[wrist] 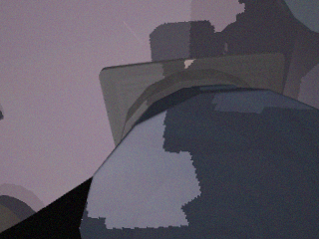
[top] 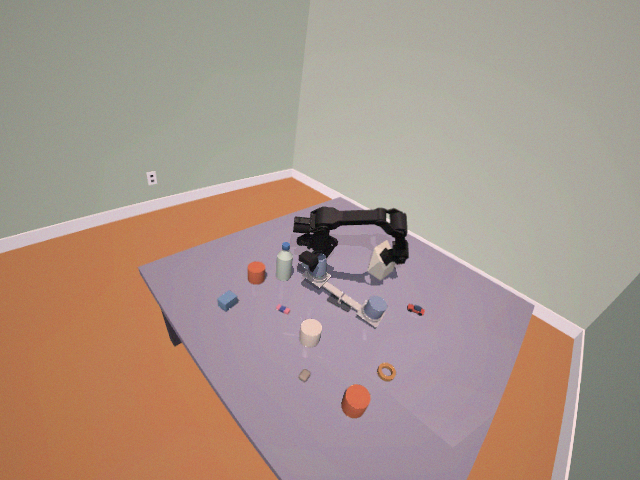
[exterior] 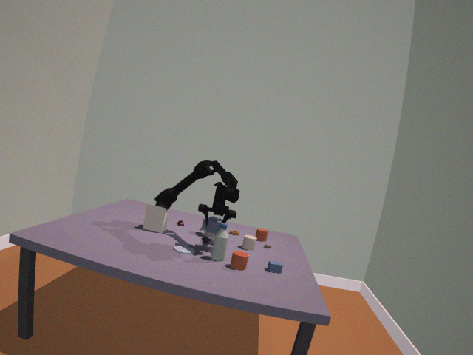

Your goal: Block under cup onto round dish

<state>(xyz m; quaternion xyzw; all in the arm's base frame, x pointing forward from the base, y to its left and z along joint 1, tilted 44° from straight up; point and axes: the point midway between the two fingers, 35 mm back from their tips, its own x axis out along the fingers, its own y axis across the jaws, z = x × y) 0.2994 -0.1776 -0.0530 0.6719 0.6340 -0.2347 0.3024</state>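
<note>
Right now the pale green block is 30 mm below my gripper tip and 10 mm to the left of it. The rest, counted from my gripper tip: blue-grey cup 20 mm to the right, 10 mm above; then round grey-blue dish 120 mm behind, 110 mm below, 100 mm to the right; then white bottle 130 mm to the right, 40 mm ahead.
</note>
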